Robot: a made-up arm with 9 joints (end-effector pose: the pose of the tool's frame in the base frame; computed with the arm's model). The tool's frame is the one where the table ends.
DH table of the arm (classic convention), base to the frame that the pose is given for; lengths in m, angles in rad. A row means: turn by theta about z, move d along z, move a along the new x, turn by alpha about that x. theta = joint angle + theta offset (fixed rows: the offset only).
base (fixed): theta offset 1.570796, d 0.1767, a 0, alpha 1.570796
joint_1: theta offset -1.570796, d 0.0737, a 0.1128, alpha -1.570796
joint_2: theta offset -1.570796, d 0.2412, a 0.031, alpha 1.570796
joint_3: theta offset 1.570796, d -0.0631, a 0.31, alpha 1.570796
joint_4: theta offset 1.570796, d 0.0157, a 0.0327, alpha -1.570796
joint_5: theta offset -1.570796, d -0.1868, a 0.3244, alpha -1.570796
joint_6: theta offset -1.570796, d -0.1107, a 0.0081, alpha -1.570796
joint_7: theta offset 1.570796, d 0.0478, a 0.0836, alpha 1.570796
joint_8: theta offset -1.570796, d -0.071, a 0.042, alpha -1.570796
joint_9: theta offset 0.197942, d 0, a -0.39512, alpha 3.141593
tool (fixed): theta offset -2.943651, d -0.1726, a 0, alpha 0
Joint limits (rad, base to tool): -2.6..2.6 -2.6..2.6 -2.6..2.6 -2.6..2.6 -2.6..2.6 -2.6..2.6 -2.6..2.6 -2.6..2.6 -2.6..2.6
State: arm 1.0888 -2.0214 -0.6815 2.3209 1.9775 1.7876 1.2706 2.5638 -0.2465
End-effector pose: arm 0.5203 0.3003 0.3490 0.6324 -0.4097 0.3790
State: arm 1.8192 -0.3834 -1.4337 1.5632 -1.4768 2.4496 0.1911 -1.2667 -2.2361
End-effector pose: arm 0.6687 0.1311 0.4467 -1.9499 -1.3612 1.4788
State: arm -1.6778 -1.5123 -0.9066 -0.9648 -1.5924 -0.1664 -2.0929 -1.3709 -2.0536
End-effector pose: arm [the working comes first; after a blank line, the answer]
Working (the frame after each row of the table, in the pose's form):
after base (fixed): 0.0000 0.0000 0.1767 1.2092 1.2092 1.2092
after joint_1: 0.0737 -0.1122 0.1887 2.1664 -2.1664 0.1160
after joint_2: 0.0755 -0.1071 -0.0544 -1.3167 -1.1156 1.2419
after joint_3: 0.1528 0.1111 -0.2700 -0.5852 0.6108 1.4286
after joint_4: 0.1360 0.1423 -0.2776 -1.2271 -0.9287 2.2579
after joint_5: 0.4660 0.0031 -0.1689 -0.7094 -0.3389 -0.9795
after joint_6: 0.4533 -0.0744 -0.2473 -0.5710 1.1969 -2.7233
after joint_7: 0.4067 -0.0969 -0.1661 -0.9777 -1.1648 -2.5756
after joint_8: 0.3999 -0.1471 -0.2312 -2.2007 0.3713 0.9596
after joint_9: 0.2858 -0.4169 -0.4963 1.1602 -0.1309 1.3629

0.1945 -0.2964 -0.5796 0.2421 1.1285 -1.2756
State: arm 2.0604 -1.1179 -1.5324 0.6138 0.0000 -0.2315 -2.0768 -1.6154 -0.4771
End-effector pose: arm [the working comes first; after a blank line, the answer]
Working (the frame after each row of the table, in the pose's form):
after base (fixed): 0.0000 0.0000 0.1767 1.2092 1.2092 1.2092
after joint_1: 0.0737 0.0995 0.2297 0.3838 -0.3838 1.5365
after joint_2: 0.0873 -0.0385 0.4295 1.8085 -0.6790 -1.1312
after joint_3: 0.2796 -0.2655 0.3220 -2.3113 1.4524 0.3158
after joint_4: 0.2475 -0.2537 0.3097 0.1945 1.6054 2.5767
after joint_5: 0.2230 -0.2765 -0.0631 -1.8829 -0.2845 1.9221
after joint_6: 0.3335 -0.2871 -0.0642 -1.9745 -1.6609 -0.6498
after joint_7: 0.3072 -0.1952 -0.0528 -0.6390 -1.8013 0.8151
after joint_8: 0.3883 -0.2082 -0.0603 0.6553 0.4093 -1.1730
after joint_9: 0.3585 0.0872 0.2004 -1.8328 1.7239 0.6147

0.3520 -0.0272 0.3294 -1.9142 -1.6689 -0.6747
